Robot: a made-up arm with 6 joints. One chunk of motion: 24 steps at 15 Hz.
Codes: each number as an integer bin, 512 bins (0 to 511) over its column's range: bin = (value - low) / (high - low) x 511, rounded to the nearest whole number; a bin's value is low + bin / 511 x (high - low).
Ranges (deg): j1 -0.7..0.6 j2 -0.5..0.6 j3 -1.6..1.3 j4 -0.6..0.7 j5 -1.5..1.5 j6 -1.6..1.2
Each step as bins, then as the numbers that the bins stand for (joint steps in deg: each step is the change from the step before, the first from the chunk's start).
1 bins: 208 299 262 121 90 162
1 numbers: -0.171 0.144 -0.113 -0.292 -0.972 -0.712
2 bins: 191 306 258 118 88 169
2 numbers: -0.214 0.159 -0.136 -0.300 -0.983 -0.674
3 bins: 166 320 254 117 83 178
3 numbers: -0.278 0.189 -0.159 -0.302 -1.013 -0.625
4 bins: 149 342 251 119 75 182
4 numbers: -0.321 0.236 -0.176 -0.297 -1.060 -0.603
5 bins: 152 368 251 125 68 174
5 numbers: -0.313 0.292 -0.176 -0.282 -1.101 -0.647
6 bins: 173 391 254 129 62 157
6 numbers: -0.260 0.342 -0.159 -0.272 -1.136 -0.740
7 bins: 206 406 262 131 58 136
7 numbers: -0.176 0.374 -0.113 -0.267 -1.159 -0.855
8 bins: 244 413 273 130 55 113
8 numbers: -0.079 0.389 -0.051 -0.269 -1.177 -0.981
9 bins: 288 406 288 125 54 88
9 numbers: 0.033 0.374 0.034 -0.282 -1.183 -1.118
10 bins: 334 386 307 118 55 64
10 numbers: 0.150 0.331 0.142 -0.300 -1.177 -1.249
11 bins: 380 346 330 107 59 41
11 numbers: 0.267 0.245 0.273 -0.328 -1.154 -1.375
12 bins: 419 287 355 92 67 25
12 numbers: 0.366 0.118 0.415 -0.366 -1.107 -1.463
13 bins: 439 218 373 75 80 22
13 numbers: 0.417 -0.031 0.517 -0.409 -1.030 -1.479
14 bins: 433 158 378 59 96 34
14 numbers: 0.402 -0.160 0.545 -0.450 -0.936 -1.414
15 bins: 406 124 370 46 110 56
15 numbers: 0.333 -0.233 0.500 -0.483 -0.854 -1.293
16 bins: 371 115 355 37 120 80
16 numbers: 0.244 -0.252 0.415 -0.506 -0.795 -1.162
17 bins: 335 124 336 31 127 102
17 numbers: 0.152 -0.233 0.307 -0.521 -0.754 -1.041
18 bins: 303 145 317 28 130 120
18 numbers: 0.071 -0.188 0.199 -0.529 -0.737 -0.942
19 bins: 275 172 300 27 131 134
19 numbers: 0.000 -0.130 0.103 -0.531 -0.731 -0.866
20 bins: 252 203 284 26 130 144
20 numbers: -0.059 -0.063 0.012 -0.534 -0.737 -0.811
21 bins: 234 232 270 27 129 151
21 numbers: -0.105 -0.001 -0.068 -0.531 -0.743 -0.773
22 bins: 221 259 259 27 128 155
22 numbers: -0.138 0.058 -0.130 -0.531 -0.749 -0.751
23 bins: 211 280 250 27 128 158
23 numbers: -0.163 0.103 -0.181 -0.531 -0.749 -0.734
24 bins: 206 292 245 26 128 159
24 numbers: -0.176 0.129 -0.210 -0.534 -0.749 -0.729
